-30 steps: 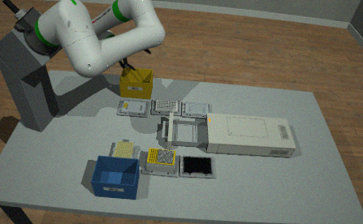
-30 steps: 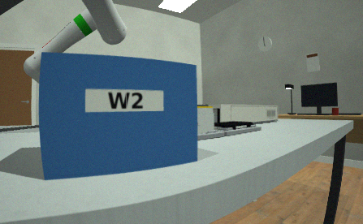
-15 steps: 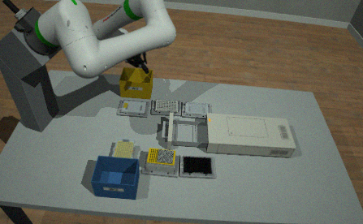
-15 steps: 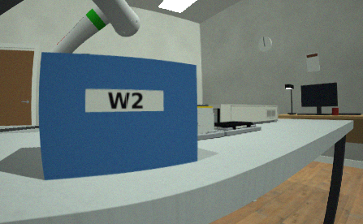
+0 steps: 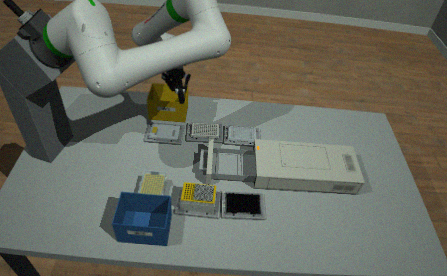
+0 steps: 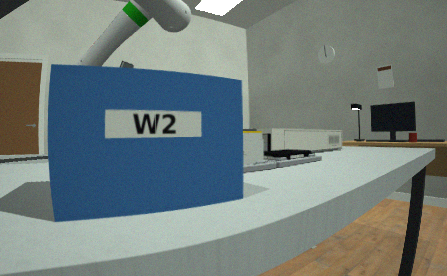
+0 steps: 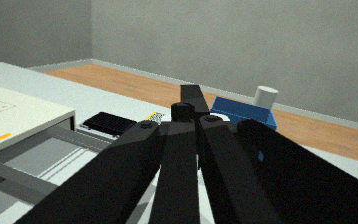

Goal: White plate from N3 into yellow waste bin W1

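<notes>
The white plate is 100 mm ahead of my hand, 60 mm to the left of it and 240 mm below it. The rest, counted from my hand: drawer (240 mm ahead, 140 mm to the right, 220 mm below); then yellow waste bin W1 (80 mm behind, 190 mm to the left, 220 mm below); then yellow tip box (90 mm ahead, 330 mm to the right, 200 mm below).
</notes>
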